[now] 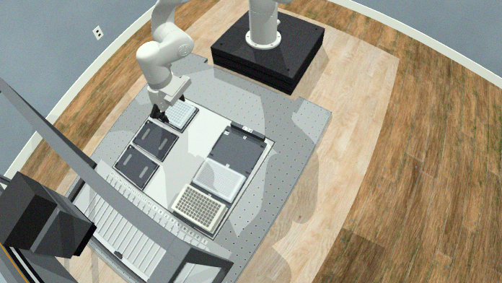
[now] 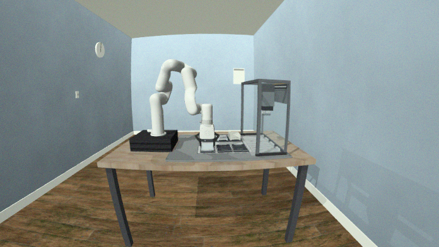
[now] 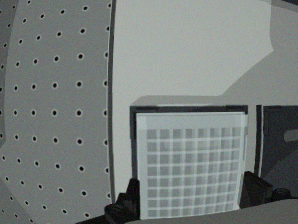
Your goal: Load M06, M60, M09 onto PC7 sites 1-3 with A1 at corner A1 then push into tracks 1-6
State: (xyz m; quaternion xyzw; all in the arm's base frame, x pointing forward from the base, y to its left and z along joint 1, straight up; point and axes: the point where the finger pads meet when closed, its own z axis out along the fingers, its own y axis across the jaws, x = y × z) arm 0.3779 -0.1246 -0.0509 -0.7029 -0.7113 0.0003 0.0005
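My gripper is now 2 cm above the plate nest S1. The rest, counted from my hand: plate nest S2: 11 cm ahead, 2 cm below; then carrier PC7: 26 cm to the left, 11 cm ahead, 1 cm below; then plate nest S3: 22 cm ahead, 2 cm below.
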